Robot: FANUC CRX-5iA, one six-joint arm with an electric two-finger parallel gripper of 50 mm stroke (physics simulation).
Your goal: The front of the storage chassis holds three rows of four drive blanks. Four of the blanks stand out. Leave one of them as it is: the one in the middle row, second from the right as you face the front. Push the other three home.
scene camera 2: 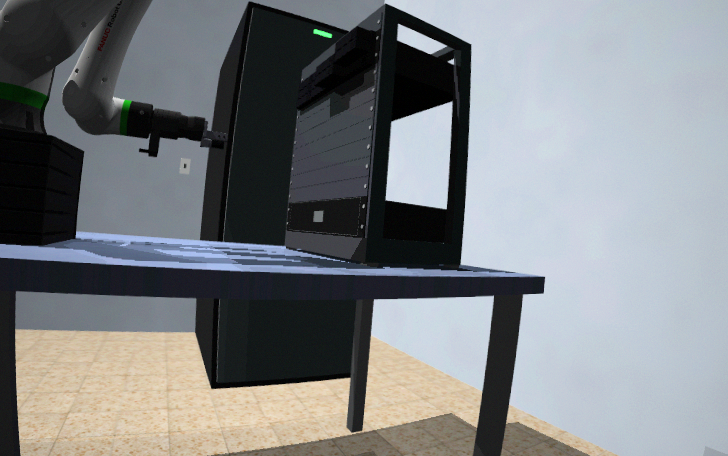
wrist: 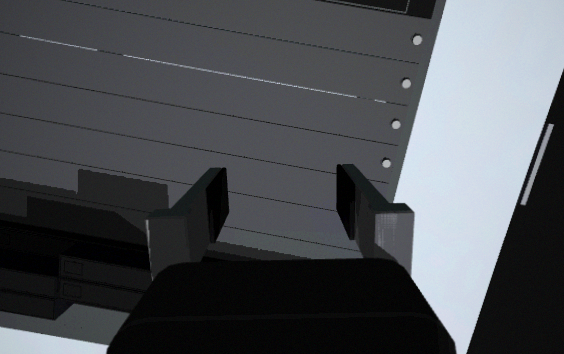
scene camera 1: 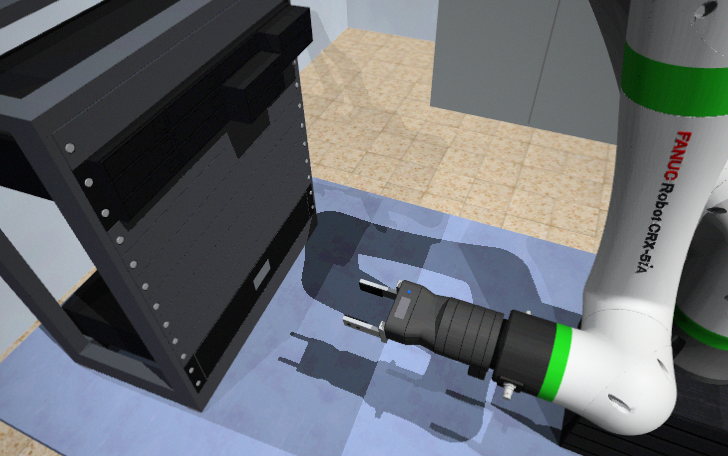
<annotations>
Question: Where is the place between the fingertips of the gripper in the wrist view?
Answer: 282,188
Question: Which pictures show the rack frame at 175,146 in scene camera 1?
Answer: Scene camera 2, the wrist view and scene camera 1: all of them.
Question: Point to a rack frame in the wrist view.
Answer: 102,140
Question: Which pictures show the gripper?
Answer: Scene camera 2, the wrist view and scene camera 1: all of them.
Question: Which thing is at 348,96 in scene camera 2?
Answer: A rack frame.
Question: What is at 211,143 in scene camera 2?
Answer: The gripper.
</annotations>
